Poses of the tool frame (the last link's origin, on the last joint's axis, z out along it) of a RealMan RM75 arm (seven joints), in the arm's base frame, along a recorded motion.
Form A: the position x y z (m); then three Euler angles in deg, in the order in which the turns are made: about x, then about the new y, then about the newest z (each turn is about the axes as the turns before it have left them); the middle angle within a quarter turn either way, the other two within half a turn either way.
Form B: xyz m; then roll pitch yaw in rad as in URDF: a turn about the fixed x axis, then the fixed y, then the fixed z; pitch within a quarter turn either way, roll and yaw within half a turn. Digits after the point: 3 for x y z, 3 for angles.
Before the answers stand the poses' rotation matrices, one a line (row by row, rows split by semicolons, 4 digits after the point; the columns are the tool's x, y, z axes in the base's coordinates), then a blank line. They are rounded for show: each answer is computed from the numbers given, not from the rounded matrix.
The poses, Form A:
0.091, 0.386, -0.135, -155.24, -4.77, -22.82
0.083, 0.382, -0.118, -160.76, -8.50, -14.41
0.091, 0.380, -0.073, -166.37, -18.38, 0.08
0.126, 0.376, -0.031, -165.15, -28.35, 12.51
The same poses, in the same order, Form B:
0.9185 0.3865 -0.0832; 0.3843 -0.8235 0.4174; 0.0928 -0.4153 -0.9049
0.9579 0.2461 -0.1478; 0.2821 -0.9023 0.3259; -0.0532 -0.3539 -0.9338
0.9490 -0.0013 -0.3153; 0.0729 -0.9719 0.2236; -0.3068 -0.2352 -0.9223
0.8592 -0.1906 -0.4749; -0.0906 -0.9700 0.2256; -0.5036 -0.1508 -0.8507

0.091, 0.386, -0.135, -2.711, -0.093, 0.396
0.083, 0.382, -0.118, -2.779, 0.053, 0.286
0.091, 0.380, -0.073, -2.892, 0.312, 0.077
0.126, 0.376, -0.031, -2.966, 0.528, -0.105

